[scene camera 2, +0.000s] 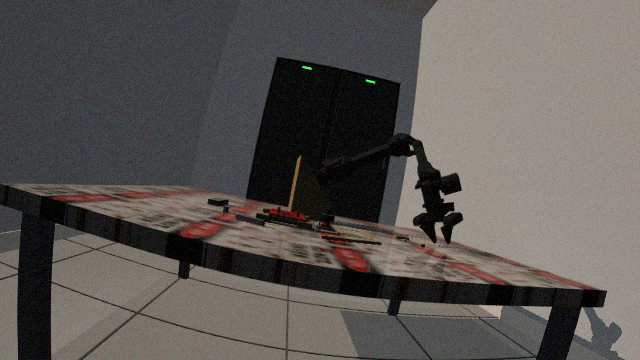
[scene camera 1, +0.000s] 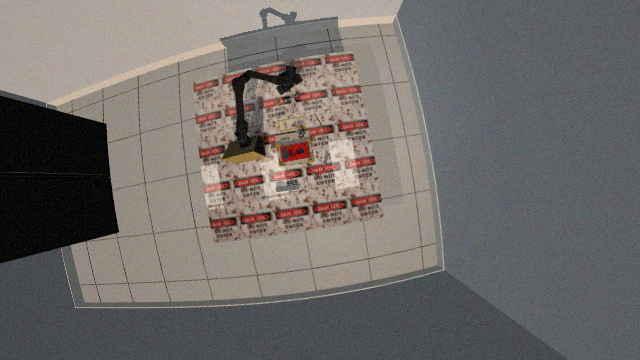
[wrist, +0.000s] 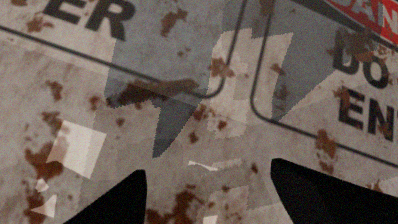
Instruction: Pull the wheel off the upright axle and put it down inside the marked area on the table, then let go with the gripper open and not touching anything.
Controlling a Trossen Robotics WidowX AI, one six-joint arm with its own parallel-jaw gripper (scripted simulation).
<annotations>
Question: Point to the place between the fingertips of my gripper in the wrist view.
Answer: At 210, 173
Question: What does my gripper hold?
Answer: Nothing.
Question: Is my gripper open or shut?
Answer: Open.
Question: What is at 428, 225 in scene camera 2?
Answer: My gripper.
</annotations>
